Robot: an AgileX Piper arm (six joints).
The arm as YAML. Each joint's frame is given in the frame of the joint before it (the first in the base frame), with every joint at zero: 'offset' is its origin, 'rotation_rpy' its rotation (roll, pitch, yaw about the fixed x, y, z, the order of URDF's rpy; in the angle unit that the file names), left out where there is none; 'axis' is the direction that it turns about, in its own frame. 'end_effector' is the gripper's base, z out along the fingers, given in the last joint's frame.
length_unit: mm
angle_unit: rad
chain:
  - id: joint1
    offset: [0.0, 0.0, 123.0]
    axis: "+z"
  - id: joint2
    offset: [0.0, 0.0, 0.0]
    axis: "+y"
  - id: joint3
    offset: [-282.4, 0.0, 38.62]
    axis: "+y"
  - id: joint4
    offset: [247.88, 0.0, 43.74]
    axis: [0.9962, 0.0, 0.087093]
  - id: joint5
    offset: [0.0, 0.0, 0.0]
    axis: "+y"
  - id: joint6
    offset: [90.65, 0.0, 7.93]
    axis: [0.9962, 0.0, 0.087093]
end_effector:
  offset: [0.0, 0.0, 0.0]
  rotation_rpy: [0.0, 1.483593, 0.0]
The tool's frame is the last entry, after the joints.
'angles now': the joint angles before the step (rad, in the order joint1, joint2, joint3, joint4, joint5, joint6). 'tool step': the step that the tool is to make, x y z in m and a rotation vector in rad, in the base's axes. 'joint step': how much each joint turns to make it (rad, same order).
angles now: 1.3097, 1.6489, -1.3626, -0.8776, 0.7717, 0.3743
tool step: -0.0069, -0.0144, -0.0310, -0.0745, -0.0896, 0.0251
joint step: 0.0236, -0.0281, 0.1707, -0.1988, -0.0297, 0.1332
